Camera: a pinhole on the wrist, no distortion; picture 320 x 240 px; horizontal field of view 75.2 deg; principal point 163.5 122.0 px. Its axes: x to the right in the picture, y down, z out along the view. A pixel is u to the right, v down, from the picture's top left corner.
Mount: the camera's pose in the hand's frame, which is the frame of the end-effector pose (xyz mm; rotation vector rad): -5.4 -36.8 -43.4 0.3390 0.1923 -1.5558
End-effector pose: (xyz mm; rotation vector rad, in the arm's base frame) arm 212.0 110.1 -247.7 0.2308 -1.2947 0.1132
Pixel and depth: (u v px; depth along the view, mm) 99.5 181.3 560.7
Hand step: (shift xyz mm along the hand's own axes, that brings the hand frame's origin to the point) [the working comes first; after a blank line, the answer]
In the camera's frame: -172.7 160.0 560.7

100.1 -62.6 555.0
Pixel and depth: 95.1 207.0 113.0
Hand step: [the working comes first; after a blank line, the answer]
In the camera's frame: -37.2 46.2 113.0

29.8 -40.0 79.3
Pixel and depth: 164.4 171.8 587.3
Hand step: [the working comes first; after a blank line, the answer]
In the camera's frame: 2.5 140.8 587.3

80.8 -236.4 520.1
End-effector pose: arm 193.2 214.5 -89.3 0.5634 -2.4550 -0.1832
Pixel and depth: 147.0 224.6 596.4
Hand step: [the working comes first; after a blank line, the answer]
In the camera's frame: -47.4 294.5 596.4

232.4 -195.1 559.2
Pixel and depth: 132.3 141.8 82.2
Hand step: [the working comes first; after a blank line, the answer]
In the camera's frame: -12.3 7.8 82.2

-5.3 -52.5 38.6
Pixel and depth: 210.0 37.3 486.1
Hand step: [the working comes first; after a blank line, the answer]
In the camera's frame: 108.8 -198.2 486.1

-246.0 -296.9 358.9
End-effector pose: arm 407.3 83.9 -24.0 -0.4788 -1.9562 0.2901
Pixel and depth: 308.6 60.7 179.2
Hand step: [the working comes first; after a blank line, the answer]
In the camera's frame: 125.2 -52.9 179.2

-72.9 -213.3 78.5
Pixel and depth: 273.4 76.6 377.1
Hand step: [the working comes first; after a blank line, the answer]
In the camera's frame: 199.5 -82.4 377.1

-119.5 -348.4 237.0
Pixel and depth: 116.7 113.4 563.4
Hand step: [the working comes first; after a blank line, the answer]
In the camera's frame: -126.9 -23.3 563.4

-82.1 -103.4 525.6
